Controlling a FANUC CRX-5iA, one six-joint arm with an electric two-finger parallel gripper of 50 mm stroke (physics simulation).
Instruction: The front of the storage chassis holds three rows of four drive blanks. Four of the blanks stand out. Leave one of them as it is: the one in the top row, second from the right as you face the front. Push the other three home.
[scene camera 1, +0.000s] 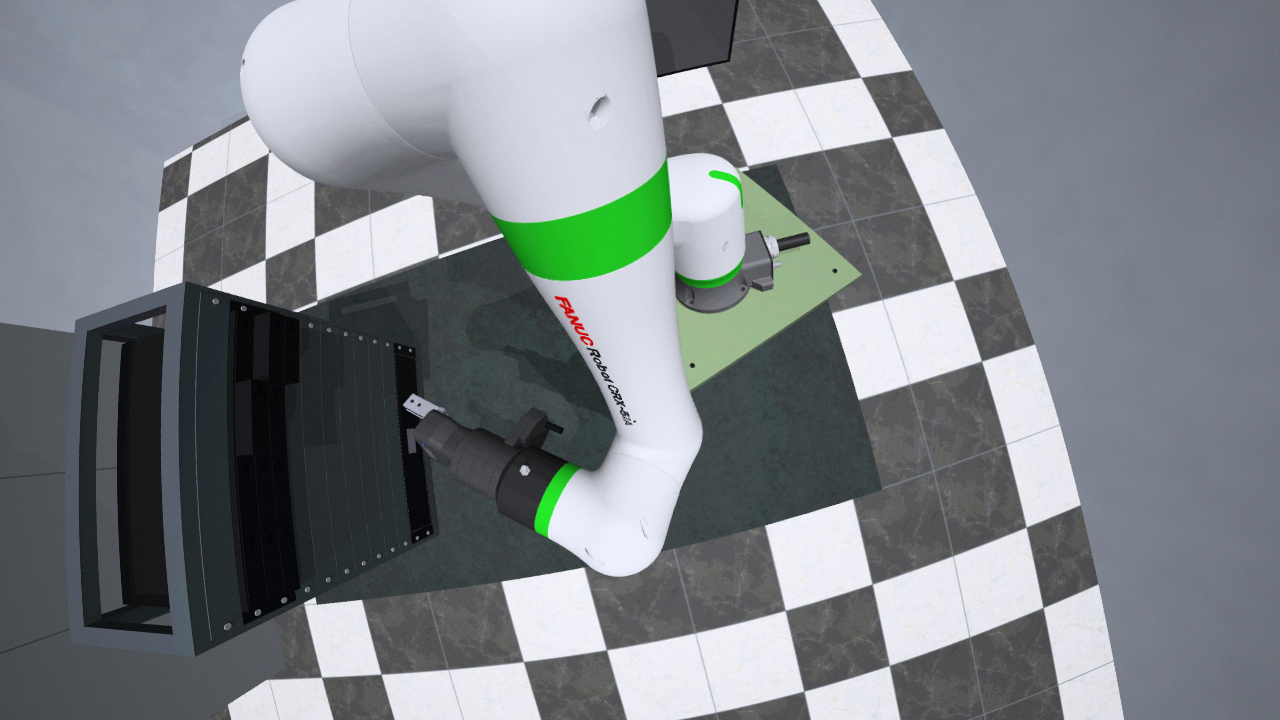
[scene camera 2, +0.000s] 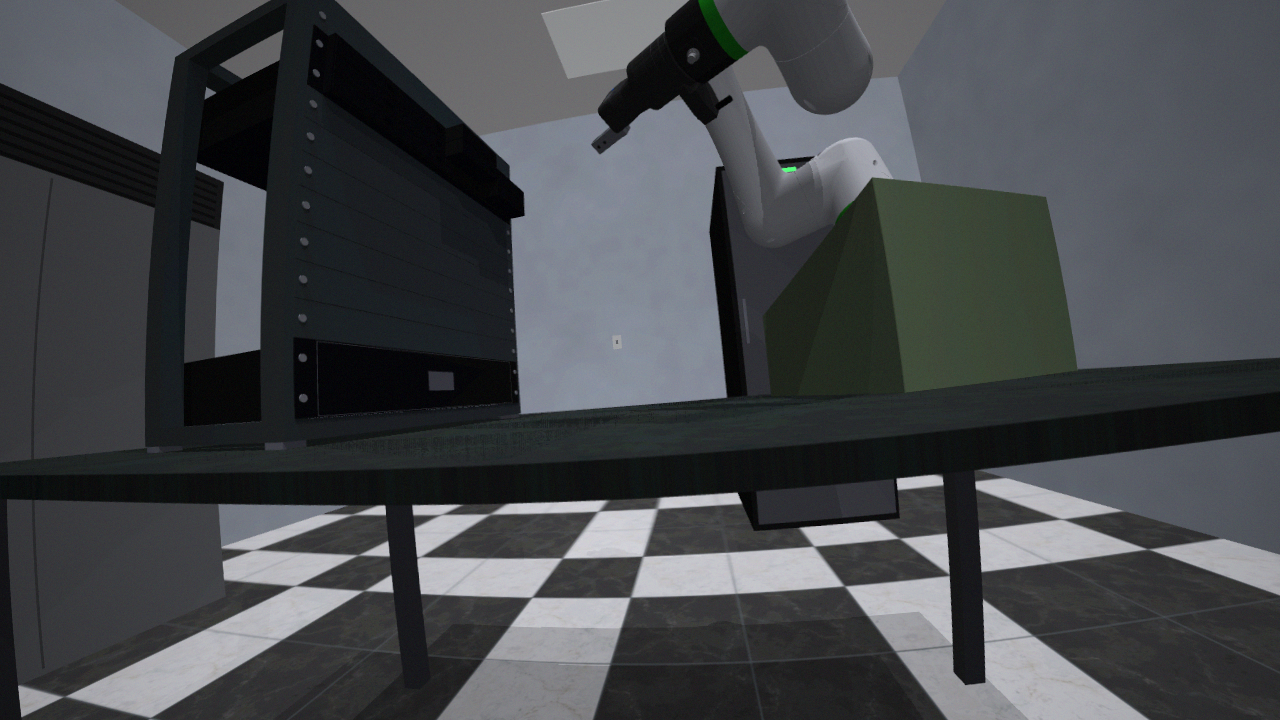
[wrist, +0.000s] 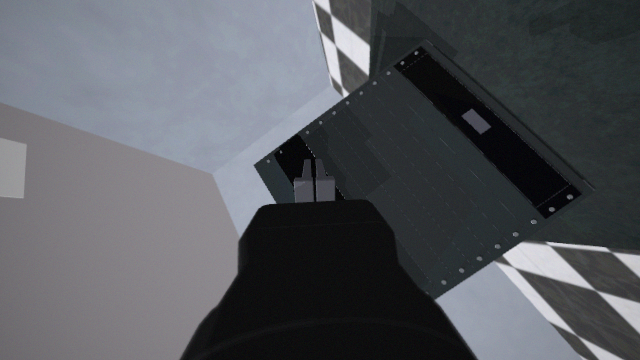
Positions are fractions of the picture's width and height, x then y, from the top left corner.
rack: scene camera 1 0.21, 0.64; scene camera 2 0.30, 0.38; wrist 0.72, 0.50
